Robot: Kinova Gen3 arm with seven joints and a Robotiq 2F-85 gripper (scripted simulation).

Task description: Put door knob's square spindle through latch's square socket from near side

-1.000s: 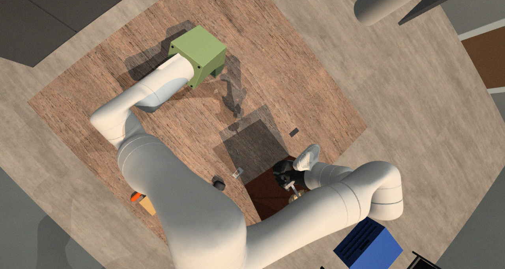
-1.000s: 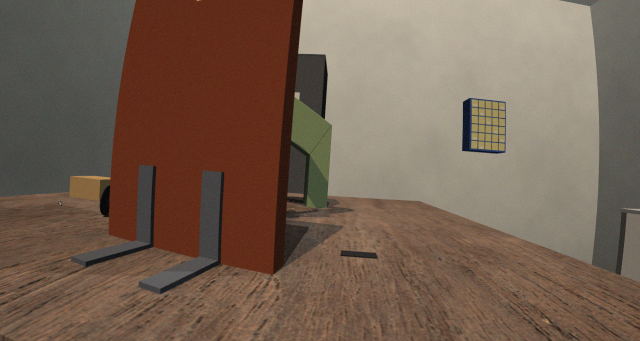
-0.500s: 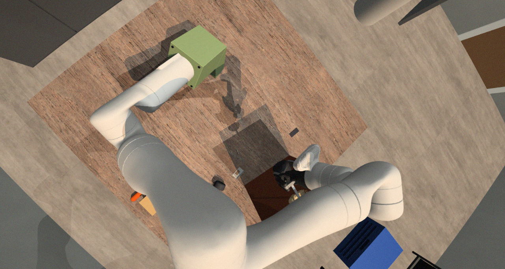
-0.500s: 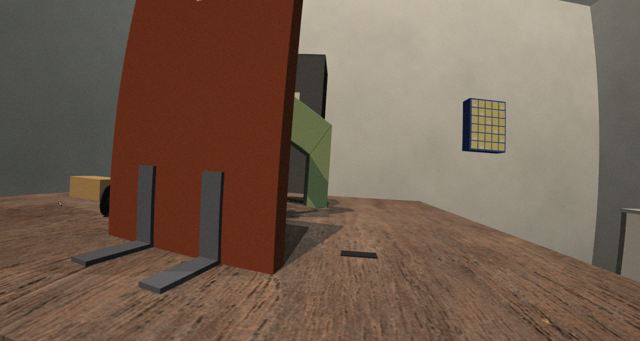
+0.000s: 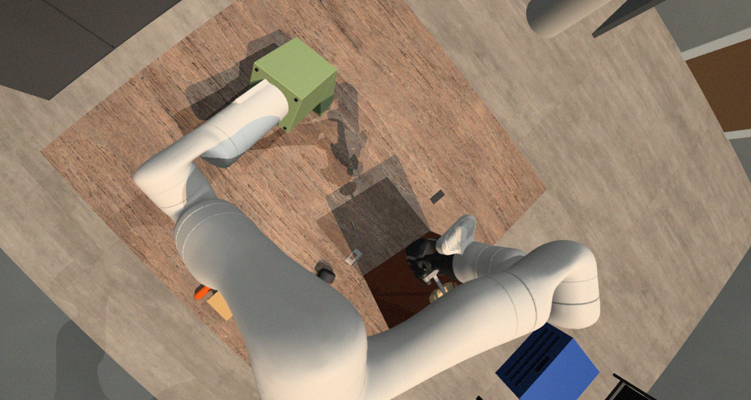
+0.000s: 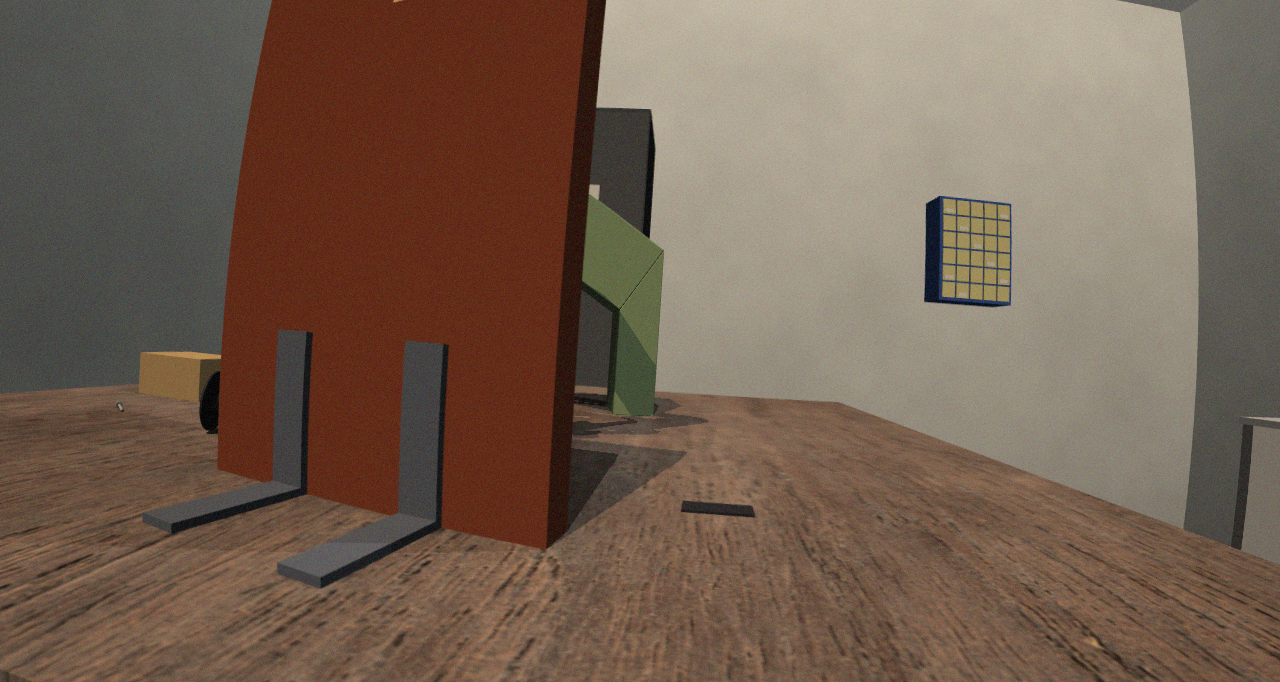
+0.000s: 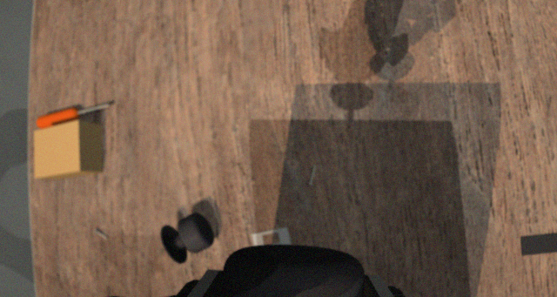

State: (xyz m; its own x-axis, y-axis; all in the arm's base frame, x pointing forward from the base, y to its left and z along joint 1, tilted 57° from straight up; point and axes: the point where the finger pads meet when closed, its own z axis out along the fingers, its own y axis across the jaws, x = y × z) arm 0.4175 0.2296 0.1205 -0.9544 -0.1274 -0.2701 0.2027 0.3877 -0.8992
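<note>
The latch socket is 130 mm ahead of my hand, 20 mm to the right of it and 10 mm below it. From my hand the other things lie so: tan box 530 mm to the right, 390 mm below, 160 mm behind; then dark flat strip 420 mm below, 230 mm to the left, 60 mm ahead.
</note>
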